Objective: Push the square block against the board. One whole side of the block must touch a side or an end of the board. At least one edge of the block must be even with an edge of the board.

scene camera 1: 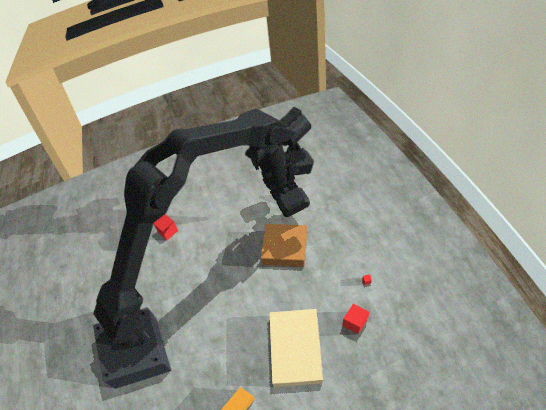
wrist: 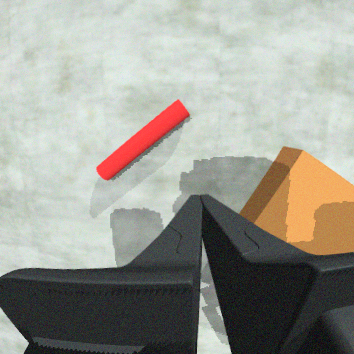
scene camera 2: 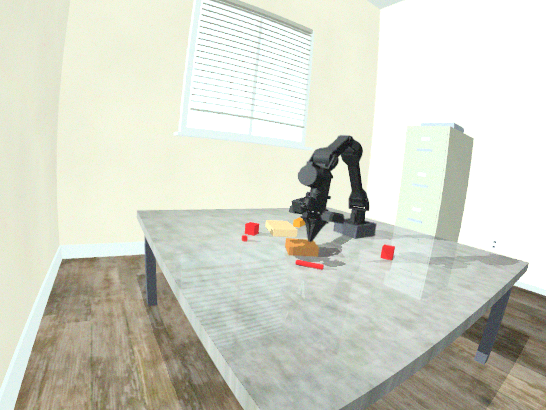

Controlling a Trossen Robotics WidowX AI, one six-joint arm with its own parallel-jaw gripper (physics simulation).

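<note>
The square orange block lies flat on the table, partly in the arm's shadow. The pale yellow board lies flat and apart from it, below it in scene camera 1, with a strip of table between them. There the block's near side runs roughly along the board's short end, and the block sits a little farther left. The gripper is shut and empty, pointing down close to the block. In the wrist view its tips are left of the block's shaded side; whether they touch it is unclear. The fingertips are hidden in scene camera 1.
A red cylinder lies near the block. A red cube and a tiny red cube are right of the board in scene camera 1. Another red cube lies left, and an orange piece near the board.
</note>
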